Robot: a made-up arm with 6 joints. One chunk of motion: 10 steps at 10 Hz.
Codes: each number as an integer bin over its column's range. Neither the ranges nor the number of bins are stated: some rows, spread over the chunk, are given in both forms.
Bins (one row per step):
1: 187 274 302 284 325 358
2: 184 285 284 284 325 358
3: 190 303 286 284 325 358
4: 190 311 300 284 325 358
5: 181 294 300 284 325 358
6: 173 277 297 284 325 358
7: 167 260 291 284 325 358
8: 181 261 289 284 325 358
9: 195 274 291 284 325 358
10: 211 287 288 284 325 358
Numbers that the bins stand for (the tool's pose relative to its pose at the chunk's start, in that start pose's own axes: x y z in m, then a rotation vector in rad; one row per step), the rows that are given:
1: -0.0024 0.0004 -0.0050 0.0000 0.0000 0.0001
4: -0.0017 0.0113 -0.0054 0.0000 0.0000 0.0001
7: -0.0075 -0.0037 -0.0074 0.0000 0.0000 0.0001
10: 0.0037 0.0042 -0.0080 0.0000 0.0000 0.0001
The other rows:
2: -0.0032 0.0037 -0.0089 0.0000 0.0000 0.0001
3: -0.0017 0.0089 -0.0084 0.0000 0.0000 0.0001
5: -0.0040 0.0063 -0.0054 0.0000 0.0000 0.0001
6: -0.0060 0.0013 -0.0061 0.0000 0.0000 0.0001
8: -0.0040 -0.0034 -0.0078 0.0000 0.0000 0.0001
9: -0.0004 0.0004 -0.0074 0.0000 0.0000 0.0001

